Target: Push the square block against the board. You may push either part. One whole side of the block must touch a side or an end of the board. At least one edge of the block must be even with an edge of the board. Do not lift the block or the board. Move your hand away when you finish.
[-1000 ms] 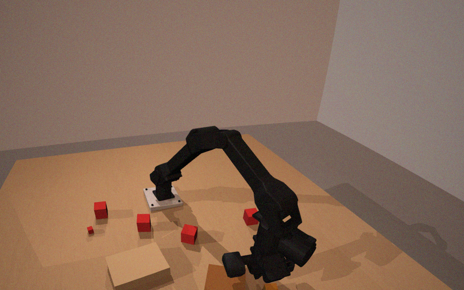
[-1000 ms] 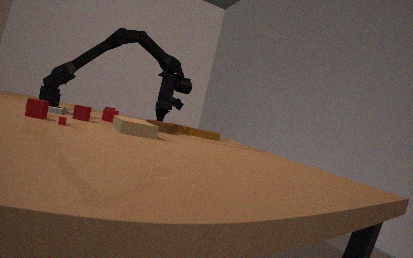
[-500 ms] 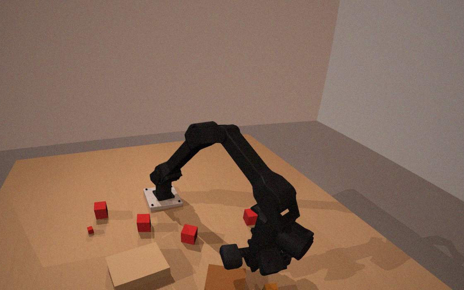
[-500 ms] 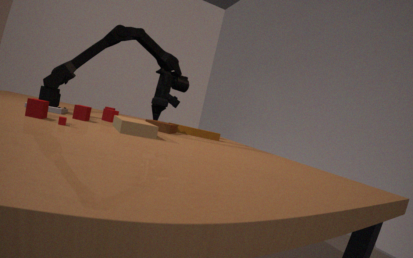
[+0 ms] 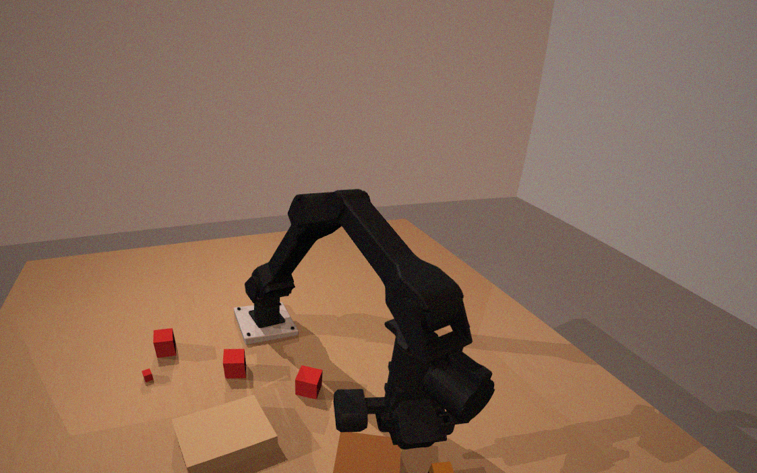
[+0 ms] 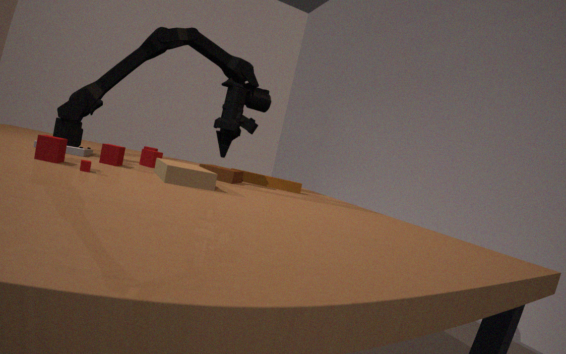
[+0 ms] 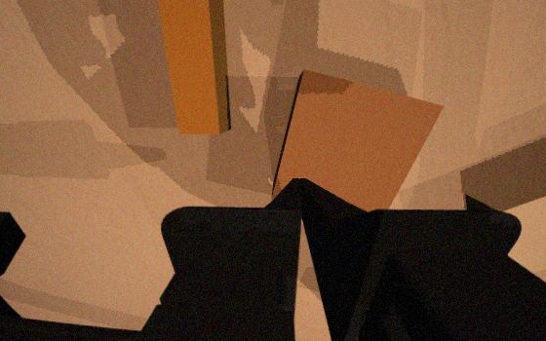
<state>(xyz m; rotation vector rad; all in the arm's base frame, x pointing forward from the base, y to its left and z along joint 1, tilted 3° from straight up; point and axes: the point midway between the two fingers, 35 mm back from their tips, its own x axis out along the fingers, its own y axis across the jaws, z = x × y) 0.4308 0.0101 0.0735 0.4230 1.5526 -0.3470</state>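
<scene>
Now: gripper tip 10 mm past the brown square block, 40 mm to the left of it and 40 mm above it. Also, from my gripper tip: tan block (170 mm behind, 210 mm to the right, 40 mm below); then tiny red cube (360 mm behind, 300 mm to the right, 50 mm below); then orange board (150 mm ahead, 40 mm below).
</scene>
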